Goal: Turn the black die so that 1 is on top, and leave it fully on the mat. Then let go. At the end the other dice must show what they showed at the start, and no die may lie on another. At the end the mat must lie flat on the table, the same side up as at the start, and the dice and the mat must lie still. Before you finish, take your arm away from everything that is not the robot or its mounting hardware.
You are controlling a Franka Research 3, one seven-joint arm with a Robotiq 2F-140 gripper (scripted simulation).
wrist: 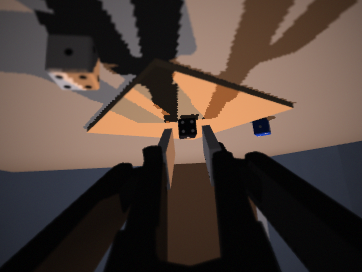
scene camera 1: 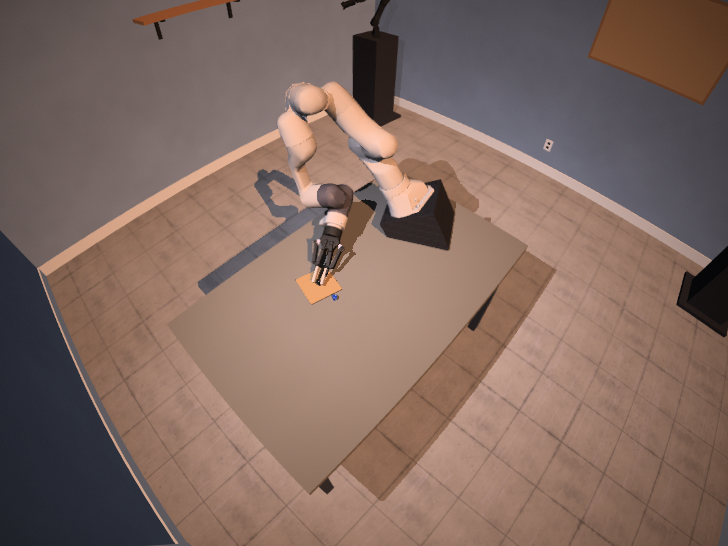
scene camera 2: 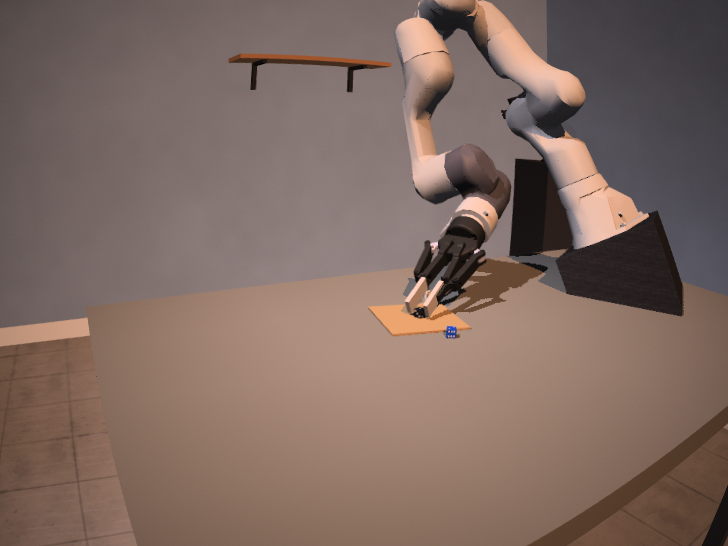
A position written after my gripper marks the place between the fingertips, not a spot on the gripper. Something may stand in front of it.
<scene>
I see my gripper (scene camera 2: 417, 309) and a mat (scene camera 2: 397, 321).
The mat shows as well in the wrist view (wrist: 163, 93) and in scene camera 1 (scene camera 1: 314, 293). My gripper shows as well in the wrist view (wrist: 188, 140) and in scene camera 1 (scene camera 1: 317, 283).
</scene>
